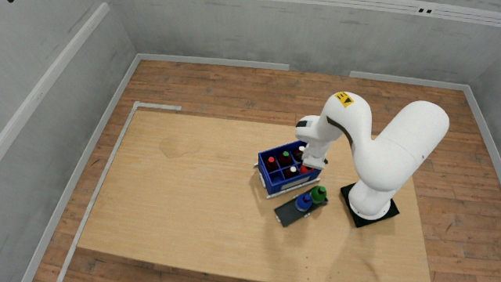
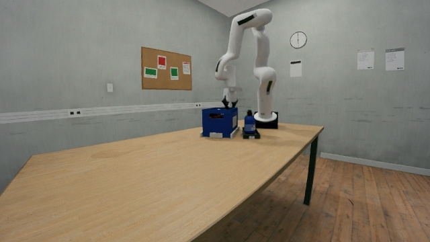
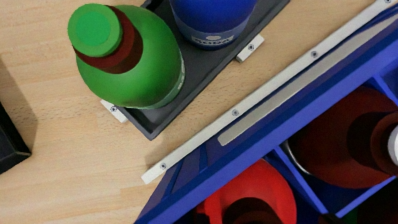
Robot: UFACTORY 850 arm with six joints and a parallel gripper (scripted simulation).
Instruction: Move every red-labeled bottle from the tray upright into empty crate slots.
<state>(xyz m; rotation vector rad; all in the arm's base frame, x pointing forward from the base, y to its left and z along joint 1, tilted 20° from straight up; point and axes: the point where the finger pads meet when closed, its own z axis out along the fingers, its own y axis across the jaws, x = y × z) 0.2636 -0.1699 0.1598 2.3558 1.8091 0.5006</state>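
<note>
The red-labeled bottle lies 8 cm below my hand. The rest, counted from my hand: blue-labeled bottle: 2 cm ahead, 17 cm to the left, 8 cm below; then green-labeled bottle: 6 cm behind, 13 cm to the left, 8 cm below; then blue crate: 10 cm ahead, 1 cm to the right, 8 cm below.
</note>
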